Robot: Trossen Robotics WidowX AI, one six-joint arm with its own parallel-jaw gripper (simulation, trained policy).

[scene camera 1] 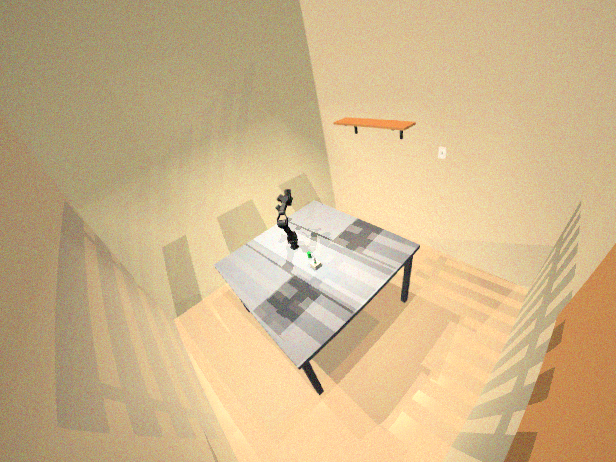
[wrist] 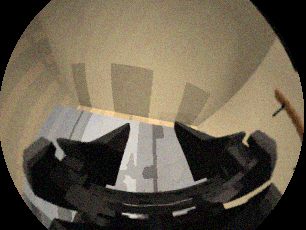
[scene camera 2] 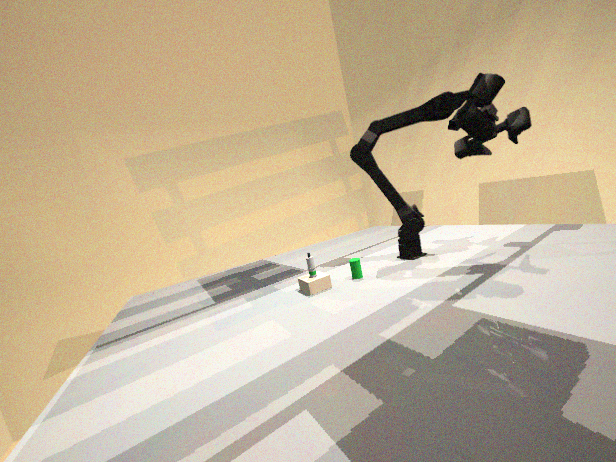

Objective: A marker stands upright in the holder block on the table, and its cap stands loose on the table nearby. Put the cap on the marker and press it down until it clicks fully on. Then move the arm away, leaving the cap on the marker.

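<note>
My gripper (scene camera 2: 503, 148) visible. Same gripper (wrist: 152, 125) visible in that camera too.
</note>
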